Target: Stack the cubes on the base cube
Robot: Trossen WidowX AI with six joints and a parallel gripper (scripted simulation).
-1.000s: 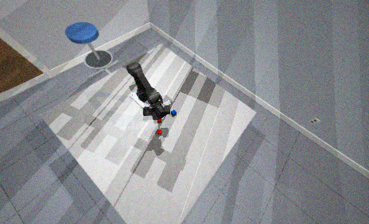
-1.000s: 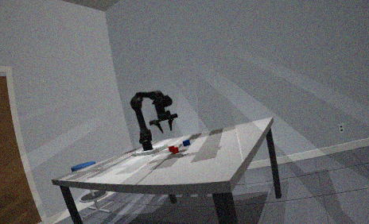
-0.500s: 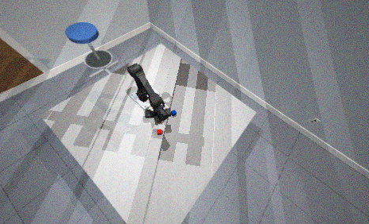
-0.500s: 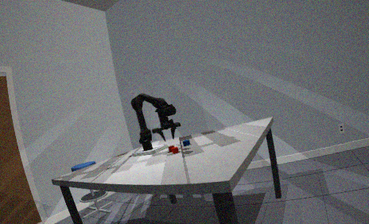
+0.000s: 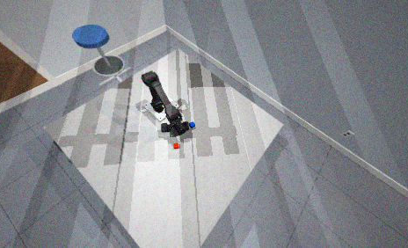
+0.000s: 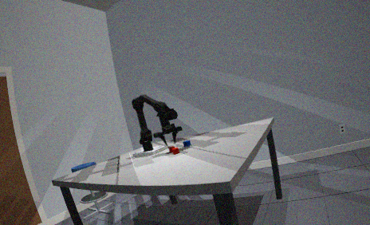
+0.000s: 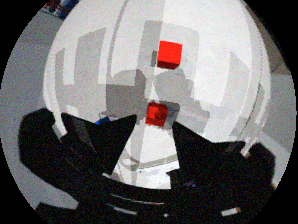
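My gripper tip is 60 mm short of the blue base cube, 130 mm to the right of it and 30 mm above it. The rest, counted from my gripper tip: red cube 60 mm ahead, 80 mm to the right, 30 mm below.
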